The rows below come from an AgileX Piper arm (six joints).
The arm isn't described. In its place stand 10 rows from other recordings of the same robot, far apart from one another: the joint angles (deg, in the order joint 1, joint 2, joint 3, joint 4, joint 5, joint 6), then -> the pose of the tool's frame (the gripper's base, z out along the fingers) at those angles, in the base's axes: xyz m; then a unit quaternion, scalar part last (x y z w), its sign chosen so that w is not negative.
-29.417 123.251 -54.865 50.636 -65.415 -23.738 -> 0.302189 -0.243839 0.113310 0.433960 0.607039 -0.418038 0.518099
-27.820 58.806 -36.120 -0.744 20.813 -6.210 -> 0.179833 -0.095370 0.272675 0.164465 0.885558 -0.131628 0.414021
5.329 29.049 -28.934 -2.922 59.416 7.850 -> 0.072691 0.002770 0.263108 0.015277 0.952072 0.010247 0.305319
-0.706 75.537 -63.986 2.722 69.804 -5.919 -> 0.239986 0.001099 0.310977 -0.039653 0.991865 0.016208 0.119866
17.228 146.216 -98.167 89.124 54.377 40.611 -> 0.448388 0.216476 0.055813 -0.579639 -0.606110 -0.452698 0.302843
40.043 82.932 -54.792 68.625 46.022 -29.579 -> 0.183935 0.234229 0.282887 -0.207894 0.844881 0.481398 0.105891
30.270 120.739 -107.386 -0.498 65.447 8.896 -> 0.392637 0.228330 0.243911 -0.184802 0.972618 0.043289 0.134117
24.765 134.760 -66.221 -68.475 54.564 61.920 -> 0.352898 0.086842 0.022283 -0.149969 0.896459 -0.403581 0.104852
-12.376 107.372 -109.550 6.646 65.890 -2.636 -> 0.406830 -0.079427 0.356904 0.090118 0.957150 0.021679 0.274359
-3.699 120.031 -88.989 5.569 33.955 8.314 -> 0.454678 -0.024452 0.179222 0.132681 0.956152 0.047017 0.256824
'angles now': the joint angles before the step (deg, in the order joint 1, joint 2, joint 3, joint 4, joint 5, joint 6). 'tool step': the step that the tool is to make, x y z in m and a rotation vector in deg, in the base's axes. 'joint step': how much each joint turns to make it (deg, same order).
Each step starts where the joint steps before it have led.
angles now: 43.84 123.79 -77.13 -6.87 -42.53 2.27
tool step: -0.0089 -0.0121 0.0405 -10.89 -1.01 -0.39
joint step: -0.19 -8.15 0.66 -1.72 14.89 -6.01
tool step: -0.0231 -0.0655 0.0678 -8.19 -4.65 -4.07
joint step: -4.17 -17.17 8.15 -1.47 11.55 -7.10
